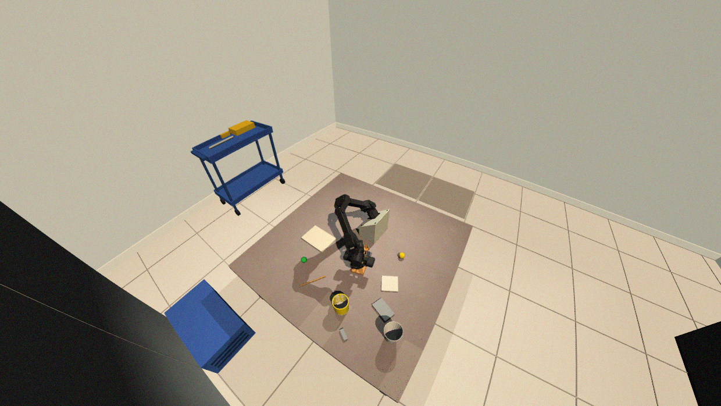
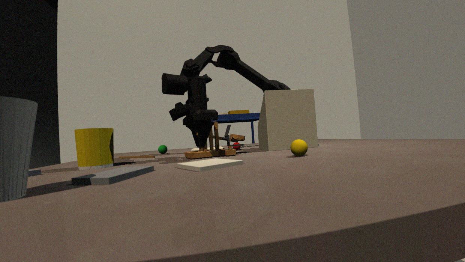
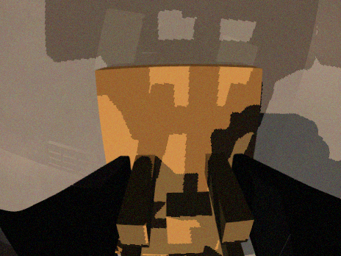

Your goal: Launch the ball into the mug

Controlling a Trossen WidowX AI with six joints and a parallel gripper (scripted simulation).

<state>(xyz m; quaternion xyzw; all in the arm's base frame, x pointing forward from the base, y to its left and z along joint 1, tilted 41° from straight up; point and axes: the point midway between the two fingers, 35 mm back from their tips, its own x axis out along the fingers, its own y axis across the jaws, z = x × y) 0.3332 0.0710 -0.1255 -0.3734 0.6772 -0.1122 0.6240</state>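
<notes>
Now: gripper tip 130 mm past the red ball, 220 mm to the left of it and 20 mm above it. From my gripper tip the other things lie so: yellow ball (250 mm behind, 160 mm to the left, 10 mm below); then yellow mug (270 mm ahead, 100 mm to the left); then wooden catapult (60 mm behind, 10 mm to the right, 20 mm above).
</notes>
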